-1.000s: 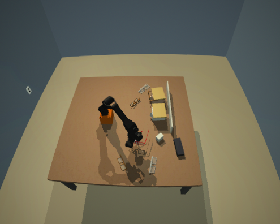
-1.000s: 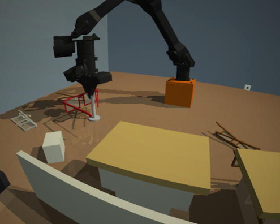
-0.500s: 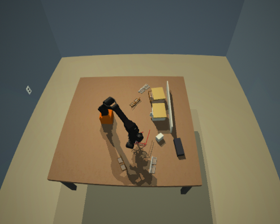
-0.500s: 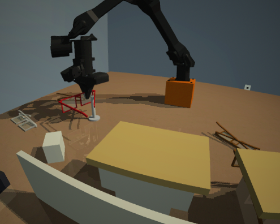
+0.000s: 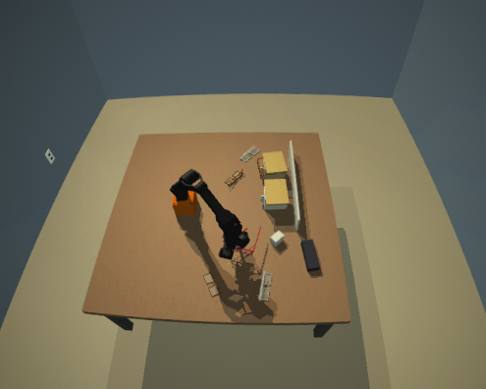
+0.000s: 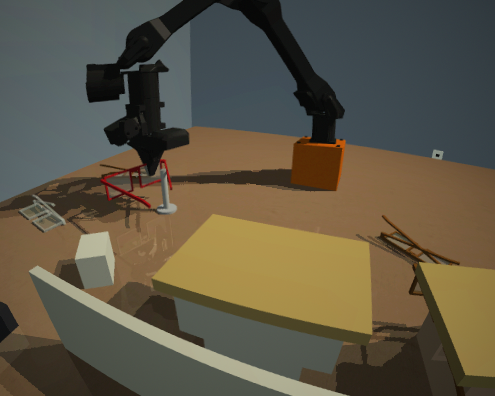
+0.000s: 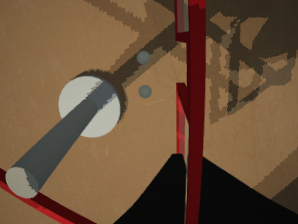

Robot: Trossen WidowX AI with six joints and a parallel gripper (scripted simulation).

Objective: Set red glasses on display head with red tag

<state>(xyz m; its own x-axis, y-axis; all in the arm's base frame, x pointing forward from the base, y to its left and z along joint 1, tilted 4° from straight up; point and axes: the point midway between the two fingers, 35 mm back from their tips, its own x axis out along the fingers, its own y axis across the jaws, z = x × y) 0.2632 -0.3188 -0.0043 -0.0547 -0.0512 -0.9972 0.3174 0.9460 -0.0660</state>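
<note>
Right now my gripper tip is 5 cm to the right of the grey post, 3 cm above it and 2 cm short of it. The rest, counted from my gripper tip: white cube 23 cm ahead, 6 cm to the left, 3 cm below; then black box 39 cm ahead, 4 cm to the right, 4 cm below; then tall white panel 41 cm to the left, 37 cm ahead.
</note>
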